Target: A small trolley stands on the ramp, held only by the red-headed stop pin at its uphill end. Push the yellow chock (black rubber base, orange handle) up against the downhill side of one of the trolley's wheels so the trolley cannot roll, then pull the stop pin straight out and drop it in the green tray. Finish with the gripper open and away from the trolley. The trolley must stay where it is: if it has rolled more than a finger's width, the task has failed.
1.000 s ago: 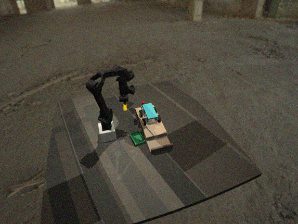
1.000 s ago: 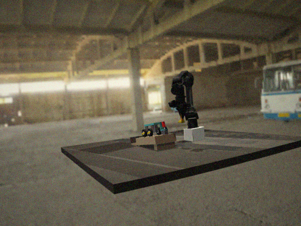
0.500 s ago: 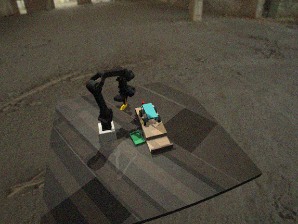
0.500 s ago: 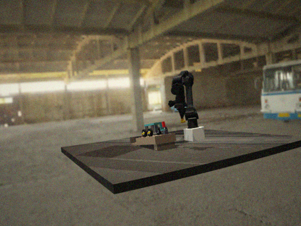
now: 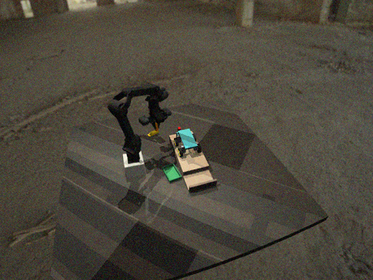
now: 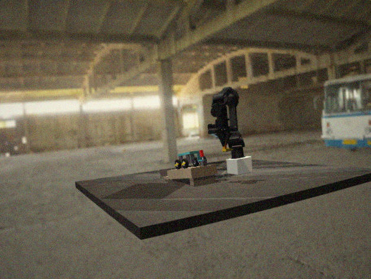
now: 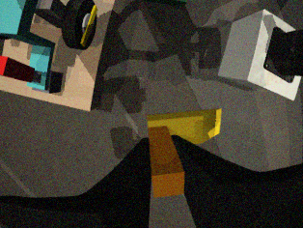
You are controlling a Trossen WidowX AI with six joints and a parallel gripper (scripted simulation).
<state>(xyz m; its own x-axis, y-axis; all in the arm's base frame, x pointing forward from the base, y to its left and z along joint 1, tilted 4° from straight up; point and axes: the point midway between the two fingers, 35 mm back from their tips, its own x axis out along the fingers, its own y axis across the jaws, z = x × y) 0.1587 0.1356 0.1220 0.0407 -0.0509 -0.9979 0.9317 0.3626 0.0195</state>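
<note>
My gripper tip is 16 cm short of the teal trolley, 11 cm to the left of it and 6 cm above it. From my gripper tip the other things lie so: red-headed stop pin 13 cm ahead, 1 cm to the right, 4 cm below; yellow chock 2 cm behind, 1 cm to the right, 1 cm below; tan ramp 16 cm ahead, 12 cm to the right, 13 cm below.
</note>
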